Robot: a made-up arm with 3 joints. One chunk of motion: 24 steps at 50 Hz.
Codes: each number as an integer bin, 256 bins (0 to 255) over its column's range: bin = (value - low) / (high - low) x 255, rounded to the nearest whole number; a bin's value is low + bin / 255 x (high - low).
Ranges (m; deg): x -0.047..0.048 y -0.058..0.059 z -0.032..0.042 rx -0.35..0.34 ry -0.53..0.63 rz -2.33..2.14
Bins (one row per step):
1: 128 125 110 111 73 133
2: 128 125 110 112 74 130
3: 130 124 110 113 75 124
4: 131 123 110 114 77 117
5: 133 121 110 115 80 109
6: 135 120 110 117 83 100
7: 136 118 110 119 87 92
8: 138 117 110 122 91 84
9: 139 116 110 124 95 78
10: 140 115 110 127 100 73
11: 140 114 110 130 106 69
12: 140 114 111 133 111 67
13: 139 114 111 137 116 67
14: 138 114 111 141 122 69
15: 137 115 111 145 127 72
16: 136 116 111 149 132 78
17: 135 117 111 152 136 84
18: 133 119 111 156 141 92
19: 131 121 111 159 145 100
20: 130 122 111 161 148 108
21: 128 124 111 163 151 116
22: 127 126 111 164 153 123
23: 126 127 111 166 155 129
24: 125 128 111 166 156 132
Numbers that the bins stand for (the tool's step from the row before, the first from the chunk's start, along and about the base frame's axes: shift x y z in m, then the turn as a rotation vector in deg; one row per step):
1: 0.00069 -0.00065 -0.00008 -0.050 -0.198 0.001
2: 0.00069 -0.00065 -0.00008 -0.047 -0.193 -0.051
3: 0.00143 -0.00111 -0.00008 -0.044 -0.189 -0.156
4: 0.00180 -0.00156 -0.00008 -0.042 -0.180 -0.279
5: 0.00255 -0.00248 -0.00008 -0.039 -0.166 -0.419
6: 0.00329 -0.00294 -0.00008 -0.033 -0.152 -0.577
7: 0.00367 -0.00386 -0.00008 -0.028 -0.134 -0.717
8: 0.00441 -0.00432 -0.00008 -0.020 -0.116 -0.858
9: 0.00478 -0.00478 -0.00008 -0.014 -0.098 -0.963
10: 0.00516 -0.00524 -0.00008 -0.006 -0.075 -1.050
11: 0.00516 -0.00569 -0.00008 0.002 -0.048 -1.120
12: 0.00516 -0.00569 0.00021 0.010 -0.025 -1.156
13: 0.00478 -0.00569 0.00021 0.021 -0.002 -1.156
14: 0.00441 -0.00569 0.00021 0.032 0.025 -1.120
15: 0.00404 -0.00524 0.00021 0.042 0.048 -1.068
16: 0.00367 -0.00478 0.00021 0.053 0.070 -0.963
17: 0.00329 -0.00432 0.00021 0.061 0.089 -0.858
18: 0.00255 -0.00340 0.00021 0.072 0.111 -0.717
19: 0.00180 -0.00248 0.00021 0.080 0.130 -0.577
20: 0.00143 -0.00202 0.00021 0.086 0.143 -0.437
21: 0.00069 -0.00111 0.00021 0.091 0.157 -0.297
22: 0.00031 -0.00019 0.00021 0.094 0.166 -0.174
23: -0.00006 0.00027 0.00021 0.099 0.175 -0.069
24: -0.00043 0.00073 0.00021 0.099 0.180 -0.016

